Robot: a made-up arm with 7 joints.
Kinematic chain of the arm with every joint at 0, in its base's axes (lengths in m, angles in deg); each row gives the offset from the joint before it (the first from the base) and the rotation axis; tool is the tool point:
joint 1: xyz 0 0 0.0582 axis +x
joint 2: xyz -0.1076 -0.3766 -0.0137 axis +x
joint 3: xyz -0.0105 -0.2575 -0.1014 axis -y
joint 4: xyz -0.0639 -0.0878 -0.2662 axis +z
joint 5: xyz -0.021 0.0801 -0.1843 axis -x
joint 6: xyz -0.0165 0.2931 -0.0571 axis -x
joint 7: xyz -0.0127 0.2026 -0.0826 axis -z
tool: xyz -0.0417 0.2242 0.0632
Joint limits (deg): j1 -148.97..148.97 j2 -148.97..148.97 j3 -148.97..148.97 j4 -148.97..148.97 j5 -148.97..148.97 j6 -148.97..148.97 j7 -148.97..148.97
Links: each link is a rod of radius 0.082 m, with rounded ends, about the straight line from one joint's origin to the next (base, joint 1, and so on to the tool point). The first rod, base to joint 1, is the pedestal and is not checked.
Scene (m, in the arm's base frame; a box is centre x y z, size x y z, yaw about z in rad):
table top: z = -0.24
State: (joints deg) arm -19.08 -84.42 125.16 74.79 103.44 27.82 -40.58
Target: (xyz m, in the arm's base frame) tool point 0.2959 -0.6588 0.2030
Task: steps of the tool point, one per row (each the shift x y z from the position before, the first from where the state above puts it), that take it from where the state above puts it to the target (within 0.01 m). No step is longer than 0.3 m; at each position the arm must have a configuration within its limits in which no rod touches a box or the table.
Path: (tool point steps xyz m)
1: 0.2230 -0.0986 -0.0420
2: 0.1572 -0.1728 -0.0852
3: 0.0570 -0.2169 -0.1127
4: -0.0587 -0.2198 -0.1150
5: -0.1652 -0.1808 -0.0882
6: -0.2391 -0.1075 -0.0368
7: -0.2649 -0.0169 0.0279

